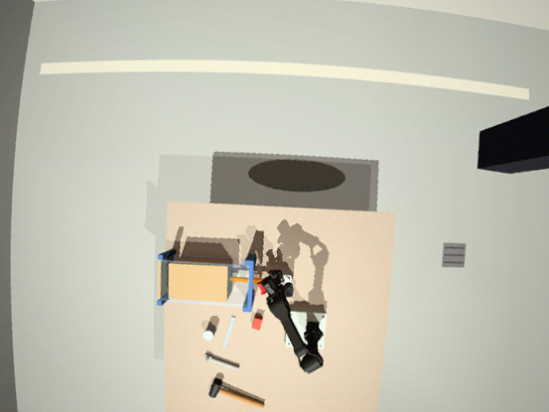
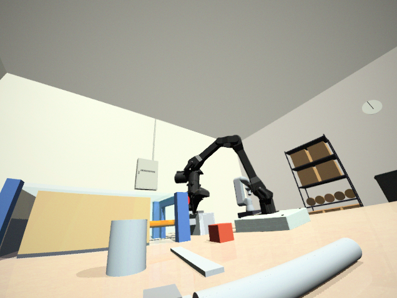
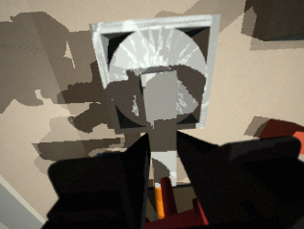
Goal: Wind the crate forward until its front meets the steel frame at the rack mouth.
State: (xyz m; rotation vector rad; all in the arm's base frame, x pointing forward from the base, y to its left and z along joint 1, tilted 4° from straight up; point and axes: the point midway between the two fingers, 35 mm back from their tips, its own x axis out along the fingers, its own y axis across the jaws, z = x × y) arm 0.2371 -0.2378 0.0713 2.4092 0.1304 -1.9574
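Now: the winch crank handle 10 mm ahead of my gripper tip and 20 mm above it. From my gripper tip the other things lie so: winch (70 mm behind, 10 mm to the right, 60 mm below); blue frame (110 mm ahead, 10 mm to the left, 20 mm above); red knob (50 mm ahead, 50 mm above).
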